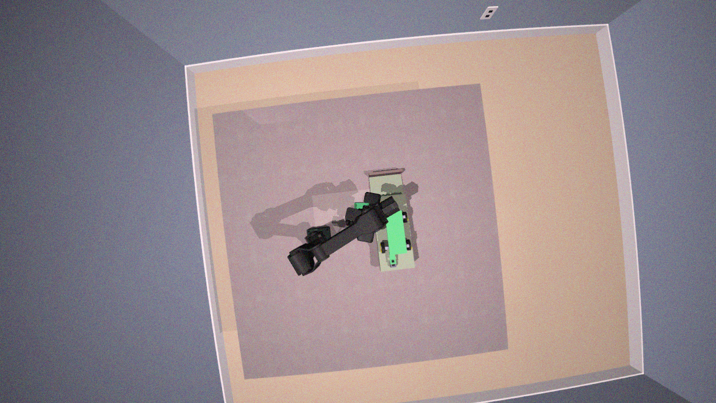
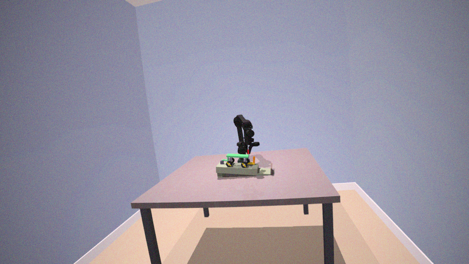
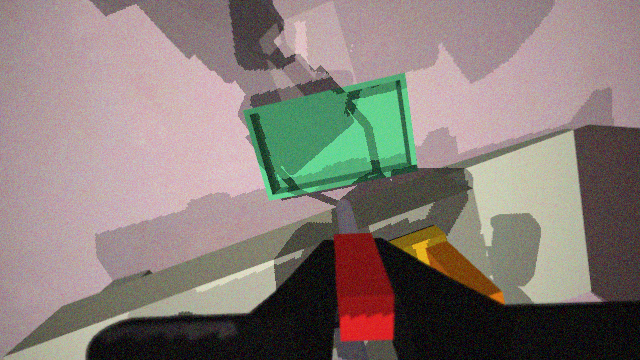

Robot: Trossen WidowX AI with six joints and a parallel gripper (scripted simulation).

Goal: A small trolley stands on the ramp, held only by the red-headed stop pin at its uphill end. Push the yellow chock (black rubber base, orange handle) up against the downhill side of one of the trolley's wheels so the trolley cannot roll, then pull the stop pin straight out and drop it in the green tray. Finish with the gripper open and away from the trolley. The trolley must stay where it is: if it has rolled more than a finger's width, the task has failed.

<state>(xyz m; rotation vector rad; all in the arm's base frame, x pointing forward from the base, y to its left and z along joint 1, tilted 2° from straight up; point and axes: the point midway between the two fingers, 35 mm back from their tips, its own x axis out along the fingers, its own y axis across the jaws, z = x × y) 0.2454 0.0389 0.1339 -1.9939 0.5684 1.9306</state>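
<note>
Right now my gripper tip is 140 mm above the green tray, 20 mm past it and 10 mm to the right of it. From my gripper tip the other things lie so: yellow chock (60 mm ahead, 50 mm below, 10 mm to the left); then red-headed stop pin (right at my gripper tip); then trolley (100 mm to the right, 80 mm ahead, 20 mm below).
</note>
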